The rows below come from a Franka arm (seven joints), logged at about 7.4 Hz.
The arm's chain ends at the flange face. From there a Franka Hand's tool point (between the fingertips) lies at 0.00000 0.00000 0.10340 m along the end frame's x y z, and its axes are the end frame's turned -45 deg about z.
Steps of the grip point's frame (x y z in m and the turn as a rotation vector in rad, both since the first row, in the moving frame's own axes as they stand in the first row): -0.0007, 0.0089, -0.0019, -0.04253, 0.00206, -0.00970; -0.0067, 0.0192, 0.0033, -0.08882, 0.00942, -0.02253; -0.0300, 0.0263, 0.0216, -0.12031, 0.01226, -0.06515; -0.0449, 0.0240, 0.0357, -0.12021, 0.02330, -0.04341; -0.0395, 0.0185, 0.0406, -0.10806, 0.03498, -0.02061; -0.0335, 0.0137, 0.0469, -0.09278, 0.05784, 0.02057; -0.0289, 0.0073, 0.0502, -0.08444, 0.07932, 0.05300; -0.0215, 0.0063, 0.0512, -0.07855, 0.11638, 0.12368; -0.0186, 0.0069, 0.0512, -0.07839, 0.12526, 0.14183
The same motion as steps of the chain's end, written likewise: 0.0025, 0.0038, -0.0018, -0.02862, 0.03153, -0.00970; 0.0016, 0.0126, 0.0037, -0.05614, 0.06947, -0.02253; -0.0125, 0.0323, 0.0224, -0.07640, 0.09374, -0.06515; -0.0254, 0.0419, 0.0365, -0.06853, 0.10148, -0.04341; -0.0253, 0.0358, 0.0413, -0.05168, 0.10114, -0.02061; -0.0250, 0.0307, 0.0475, -0.02471, 0.10650, 0.02057; -0.0272, 0.0249, 0.0509, -0.00362, 0.11580, 0.05300; -0.0251, 0.0215, 0.0522, 0.02675, 0.13784, 0.12368; -0.0233, 0.0204, 0.0523, 0.03314, 0.14400, 0.14183
